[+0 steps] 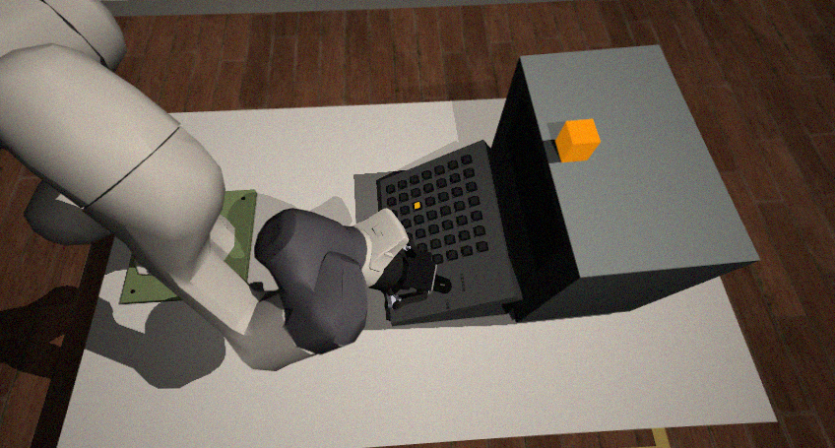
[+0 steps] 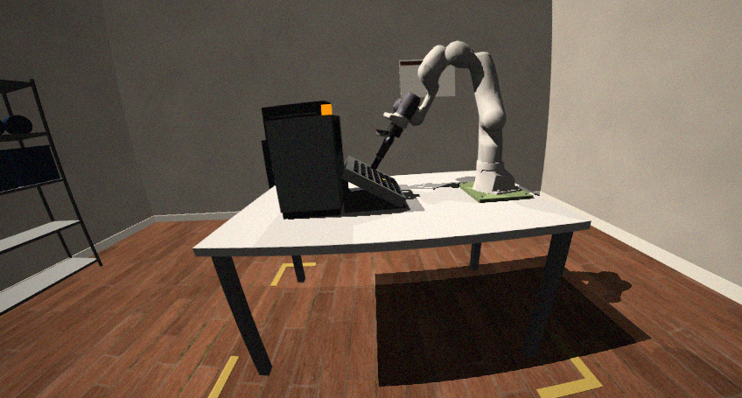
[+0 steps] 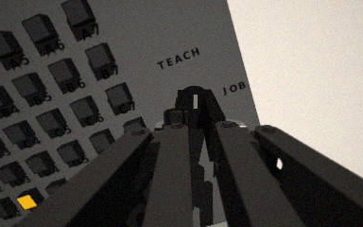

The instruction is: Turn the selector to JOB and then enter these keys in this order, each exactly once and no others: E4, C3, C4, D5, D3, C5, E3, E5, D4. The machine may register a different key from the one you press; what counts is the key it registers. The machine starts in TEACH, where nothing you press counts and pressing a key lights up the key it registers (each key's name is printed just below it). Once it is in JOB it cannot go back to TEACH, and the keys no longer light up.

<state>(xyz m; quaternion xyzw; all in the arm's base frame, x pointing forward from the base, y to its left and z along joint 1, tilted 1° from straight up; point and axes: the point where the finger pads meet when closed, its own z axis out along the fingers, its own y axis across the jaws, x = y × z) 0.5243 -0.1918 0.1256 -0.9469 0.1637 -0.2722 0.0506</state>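
The selector knob lies 20 mm below my hand and 20 mm ahead of it. Also, from my hand: c6 key: 90 mm to the left, 40 mm ahead, 10 mm below; then key C5: 130 mm to the left, 40 mm ahead, 10 mm below; then a7 key: 100 mm ahead, 60 mm to the left, 20 mm above.
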